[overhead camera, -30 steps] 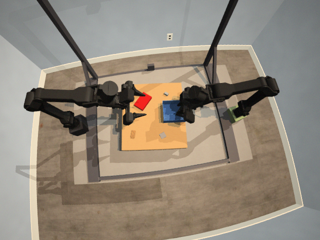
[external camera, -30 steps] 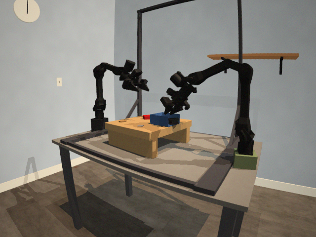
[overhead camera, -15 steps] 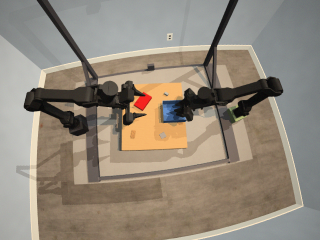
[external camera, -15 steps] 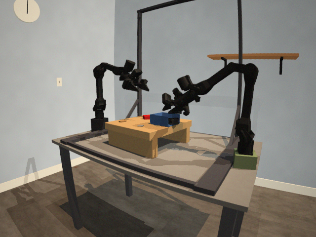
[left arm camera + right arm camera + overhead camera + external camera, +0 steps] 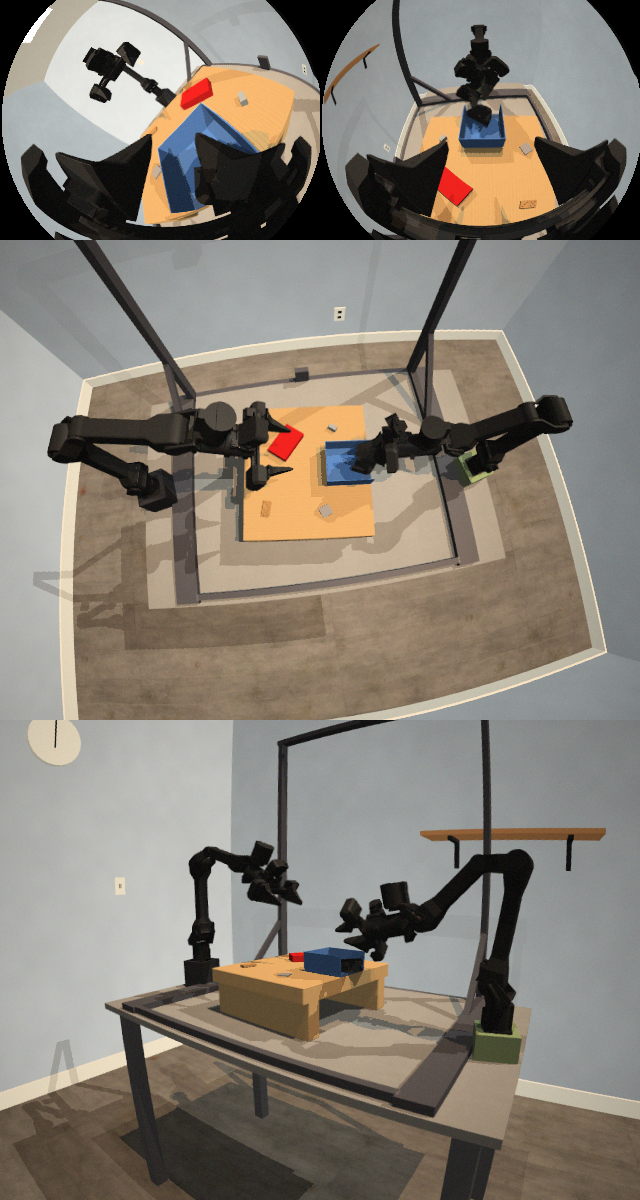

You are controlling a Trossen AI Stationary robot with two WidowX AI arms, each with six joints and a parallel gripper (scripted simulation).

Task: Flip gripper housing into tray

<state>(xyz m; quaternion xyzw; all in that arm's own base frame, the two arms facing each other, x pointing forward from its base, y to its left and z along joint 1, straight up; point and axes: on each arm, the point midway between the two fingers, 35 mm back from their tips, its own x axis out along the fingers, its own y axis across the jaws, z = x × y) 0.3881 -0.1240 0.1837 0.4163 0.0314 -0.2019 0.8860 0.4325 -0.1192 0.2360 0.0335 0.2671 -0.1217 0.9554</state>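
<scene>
Now: the dark gripper housing 80 mm below my left hand. From my left hand the other things lie so: orange wooden bench: 160 mm to the right, 160 mm below; then blue tray: 90 mm below, 70 mm to the right, 10 mm ahead.
</scene>
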